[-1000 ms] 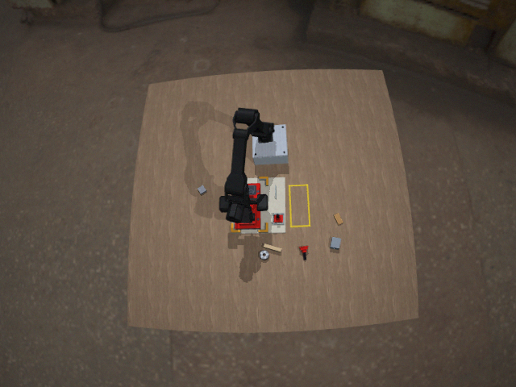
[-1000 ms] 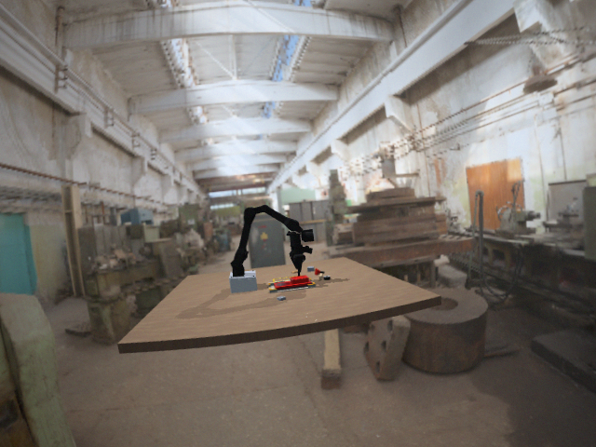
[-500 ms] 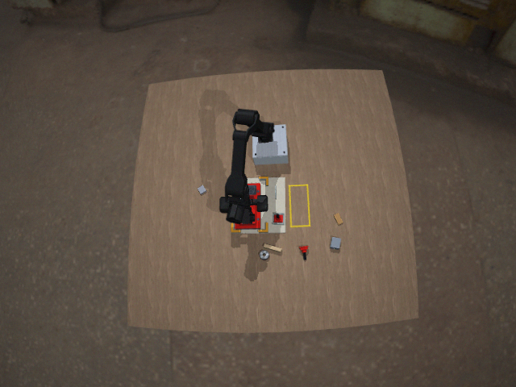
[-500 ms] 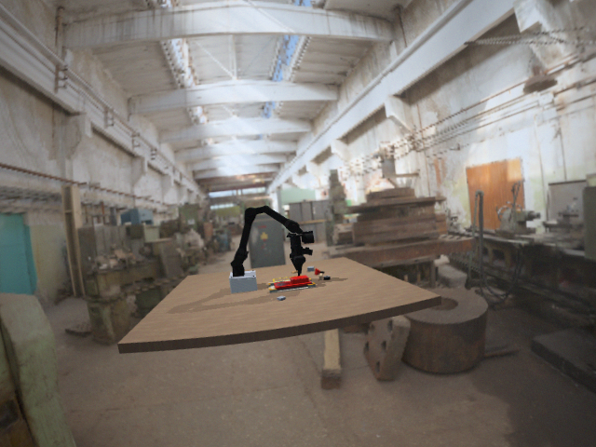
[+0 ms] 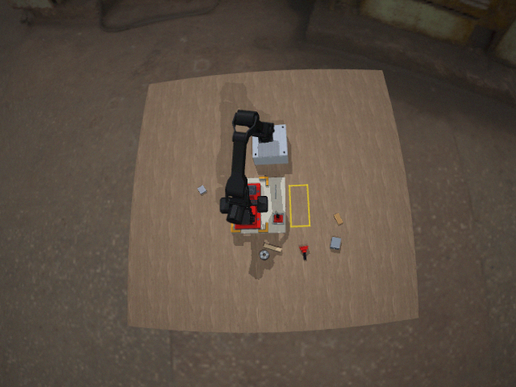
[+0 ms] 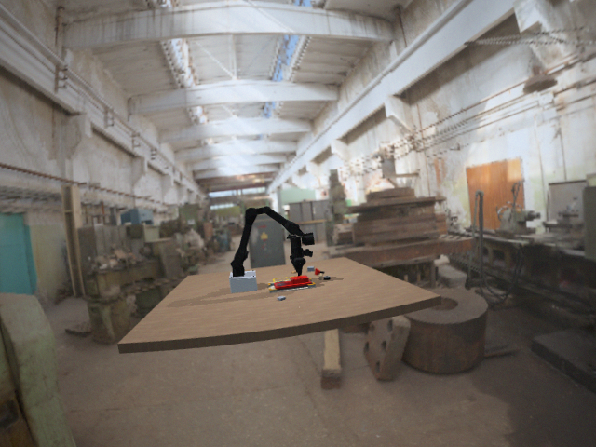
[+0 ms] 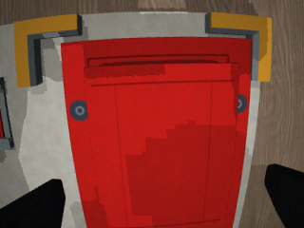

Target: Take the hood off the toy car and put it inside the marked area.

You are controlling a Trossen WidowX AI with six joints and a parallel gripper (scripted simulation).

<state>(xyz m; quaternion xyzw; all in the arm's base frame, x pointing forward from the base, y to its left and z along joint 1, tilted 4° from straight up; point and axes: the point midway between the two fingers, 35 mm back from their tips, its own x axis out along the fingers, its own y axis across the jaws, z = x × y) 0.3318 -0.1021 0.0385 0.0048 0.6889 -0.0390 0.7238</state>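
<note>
Now: the red hood 30 mm below my gripper tip. Also, from my gripper tip: grey block 360 mm to the left, 160 mm ahead, 60 mm below.
</note>
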